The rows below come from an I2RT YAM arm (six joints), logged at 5 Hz.
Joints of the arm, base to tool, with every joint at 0 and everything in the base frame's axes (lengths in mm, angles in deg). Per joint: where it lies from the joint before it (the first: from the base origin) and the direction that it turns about. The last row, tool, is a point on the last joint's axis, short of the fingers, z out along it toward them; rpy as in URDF.
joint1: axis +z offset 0 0 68
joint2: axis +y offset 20 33.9 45.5
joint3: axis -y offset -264 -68.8 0
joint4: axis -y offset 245 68.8 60
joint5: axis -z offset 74 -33.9 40.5
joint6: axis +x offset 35.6 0 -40.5
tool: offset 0 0 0 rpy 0 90 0
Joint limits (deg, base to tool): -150..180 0..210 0..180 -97..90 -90..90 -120..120
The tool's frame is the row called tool.
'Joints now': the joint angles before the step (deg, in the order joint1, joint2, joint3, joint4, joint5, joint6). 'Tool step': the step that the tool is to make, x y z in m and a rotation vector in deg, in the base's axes. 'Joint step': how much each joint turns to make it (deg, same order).
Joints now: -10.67, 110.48, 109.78, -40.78, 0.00, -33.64
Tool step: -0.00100, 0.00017, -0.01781, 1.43, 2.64, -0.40
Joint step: -0.03, -0.02, -3.23, 0.35, -0.35, 0.92
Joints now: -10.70, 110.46, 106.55, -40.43, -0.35, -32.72
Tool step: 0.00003, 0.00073, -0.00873, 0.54, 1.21, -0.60
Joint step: 0.12, 0.13, -1.43, 0.27, 0.29, 0.72
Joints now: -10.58, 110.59, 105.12, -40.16, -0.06, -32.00
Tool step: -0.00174, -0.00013, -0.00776, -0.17, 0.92, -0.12
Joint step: -0.03, -0.33, -1.96, 0.76, 0.30, -0.17
